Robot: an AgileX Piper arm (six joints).
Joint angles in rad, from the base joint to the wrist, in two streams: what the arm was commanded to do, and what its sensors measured. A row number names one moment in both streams.
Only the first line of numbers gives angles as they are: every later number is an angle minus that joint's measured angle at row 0.
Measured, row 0:
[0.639, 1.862, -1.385, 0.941, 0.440, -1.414]
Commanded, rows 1 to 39:
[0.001, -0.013, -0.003, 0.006, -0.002, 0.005]
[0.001, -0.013, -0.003, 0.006, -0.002, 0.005]
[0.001, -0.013, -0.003, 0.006, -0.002, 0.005]
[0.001, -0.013, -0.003, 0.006, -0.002, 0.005]
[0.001, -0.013, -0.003, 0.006, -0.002, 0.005]
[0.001, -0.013, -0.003, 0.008, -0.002, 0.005]
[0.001, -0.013, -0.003, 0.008, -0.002, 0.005]
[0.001, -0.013, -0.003, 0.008, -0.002, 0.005]
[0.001, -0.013, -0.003, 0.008, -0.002, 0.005]
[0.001, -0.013, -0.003, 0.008, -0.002, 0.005]
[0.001, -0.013, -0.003, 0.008, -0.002, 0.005]
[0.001, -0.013, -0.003, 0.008, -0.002, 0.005]
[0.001, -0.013, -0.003, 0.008, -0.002, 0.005]
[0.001, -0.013, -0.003, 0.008, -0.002, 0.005]
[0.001, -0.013, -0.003, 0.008, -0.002, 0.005]
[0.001, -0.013, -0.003, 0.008, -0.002, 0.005]
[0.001, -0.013, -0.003, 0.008, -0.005, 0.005]
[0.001, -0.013, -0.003, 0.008, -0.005, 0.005]
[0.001, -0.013, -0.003, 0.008, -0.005, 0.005]
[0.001, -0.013, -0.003, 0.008, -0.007, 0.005]
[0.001, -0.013, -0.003, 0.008, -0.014, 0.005]
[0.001, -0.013, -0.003, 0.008, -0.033, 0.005]
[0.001, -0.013, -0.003, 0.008, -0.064, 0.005]
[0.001, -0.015, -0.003, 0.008, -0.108, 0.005]
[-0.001, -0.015, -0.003, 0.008, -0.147, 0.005]
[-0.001, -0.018, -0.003, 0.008, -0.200, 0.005]
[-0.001, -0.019, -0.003, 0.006, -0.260, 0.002]
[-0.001, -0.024, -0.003, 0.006, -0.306, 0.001]
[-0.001, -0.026, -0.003, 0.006, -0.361, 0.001]
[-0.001, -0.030, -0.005, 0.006, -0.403, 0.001]
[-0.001, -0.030, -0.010, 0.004, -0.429, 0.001]
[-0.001, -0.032, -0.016, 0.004, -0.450, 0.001]
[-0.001, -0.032, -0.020, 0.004, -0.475, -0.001]
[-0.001, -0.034, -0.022, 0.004, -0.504, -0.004]
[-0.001, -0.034, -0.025, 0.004, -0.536, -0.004]
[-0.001, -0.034, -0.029, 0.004, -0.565, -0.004]
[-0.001, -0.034, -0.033, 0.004, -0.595, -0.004]
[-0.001, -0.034, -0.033, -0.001, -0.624, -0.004]
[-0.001, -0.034, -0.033, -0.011, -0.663, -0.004]
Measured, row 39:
[0.000, -0.015, -0.018, -0.002, -0.497, -0.002]
